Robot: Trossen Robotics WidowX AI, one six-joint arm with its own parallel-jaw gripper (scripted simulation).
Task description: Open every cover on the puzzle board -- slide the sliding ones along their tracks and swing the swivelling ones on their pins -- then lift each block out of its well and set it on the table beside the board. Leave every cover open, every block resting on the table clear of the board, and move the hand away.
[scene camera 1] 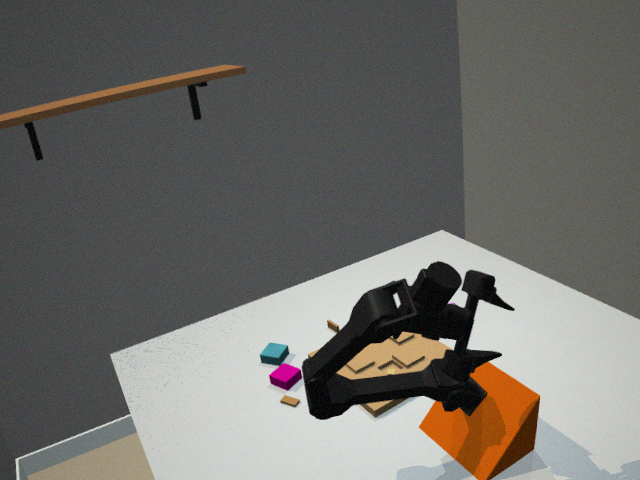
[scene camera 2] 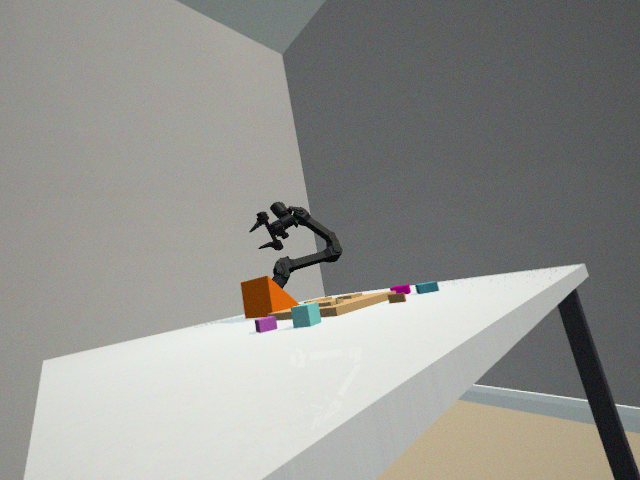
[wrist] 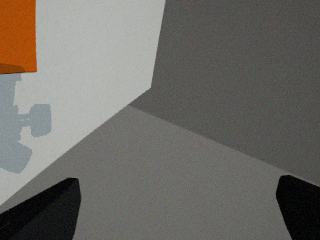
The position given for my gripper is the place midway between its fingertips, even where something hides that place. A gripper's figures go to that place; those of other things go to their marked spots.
Labels:
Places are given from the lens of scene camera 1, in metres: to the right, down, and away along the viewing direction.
my gripper (scene camera 1: 506,331): 0.33, 0.16, 0.94
tan puzzle board (scene camera 1: 381,353): 0.16, 0.30, 1.42

